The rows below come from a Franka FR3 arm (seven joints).
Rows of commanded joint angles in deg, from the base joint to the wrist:
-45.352 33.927 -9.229 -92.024 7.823 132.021 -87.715
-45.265 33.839 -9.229 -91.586 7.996 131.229 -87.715
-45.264 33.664 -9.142 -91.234 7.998 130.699 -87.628
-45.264 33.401 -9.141 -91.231 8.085 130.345 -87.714
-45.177 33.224 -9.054 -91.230 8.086 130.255 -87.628
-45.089 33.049 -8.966 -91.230 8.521 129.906 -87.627
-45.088 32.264 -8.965 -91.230 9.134 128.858 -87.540
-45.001 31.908 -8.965 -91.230 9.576 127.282 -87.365
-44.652 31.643 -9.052 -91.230 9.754 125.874 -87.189
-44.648 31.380 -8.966 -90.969 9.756 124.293 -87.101
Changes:
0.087 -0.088 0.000 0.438 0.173 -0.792 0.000
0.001 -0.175 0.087 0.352 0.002 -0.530 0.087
0.000 -0.263 0.001 0.003 0.087 -0.354 -0.086
0.087 -0.177 0.087 0.001 0.001 -0.090 0.086
0.088 -0.175 0.088 0.000 0.435 -0.349 0.001
0.001 -0.785 0.001 0.000 0.613 -1.048 0.087
0.087 -0.356 0.000 0.000 0.442 -1.576 0.175
0.349 -0.265 -0.087 0.000 0.178 -1.408 0.176
0.004 -0.263 0.086 0.261 0.002 -1.581 0.088

